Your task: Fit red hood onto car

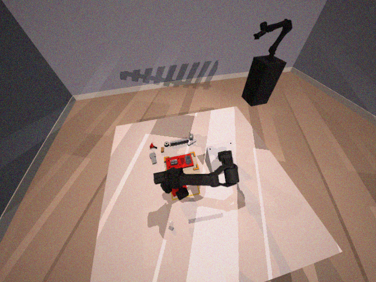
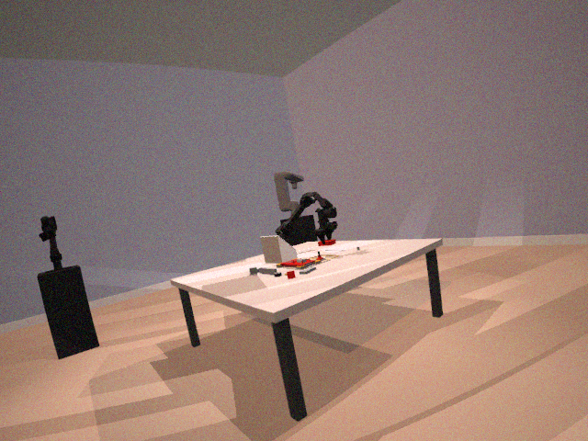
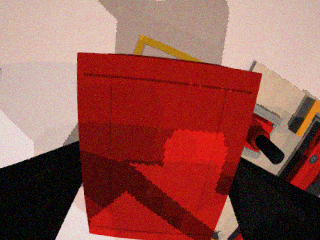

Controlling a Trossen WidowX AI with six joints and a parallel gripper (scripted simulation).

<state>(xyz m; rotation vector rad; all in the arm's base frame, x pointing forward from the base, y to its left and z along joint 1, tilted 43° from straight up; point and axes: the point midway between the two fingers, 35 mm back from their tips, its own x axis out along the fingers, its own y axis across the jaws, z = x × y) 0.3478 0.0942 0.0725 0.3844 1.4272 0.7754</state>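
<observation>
My gripper tip is 1 cm past the grey engine block, 22 cm to the left of it and 7 cm above it. Also, from my gripper tip: grey strip 12 cm behind, 19 cm to the left, 9 cm below; red hood 1 cm above.
</observation>
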